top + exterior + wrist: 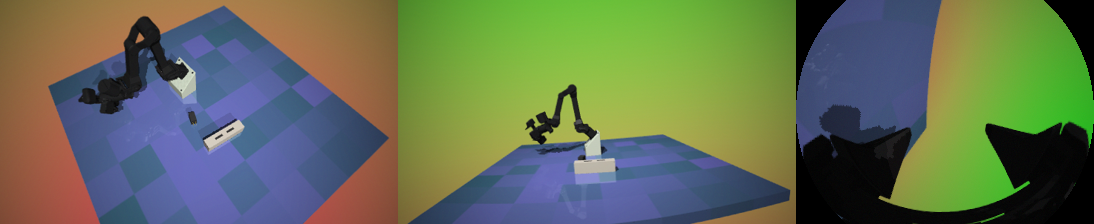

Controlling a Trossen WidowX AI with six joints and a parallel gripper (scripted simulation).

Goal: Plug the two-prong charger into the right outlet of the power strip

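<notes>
Right now the black charger is 38 cm to the left of my gripper tip, 30 cm ahead of it and 12 cm below it.
</notes>
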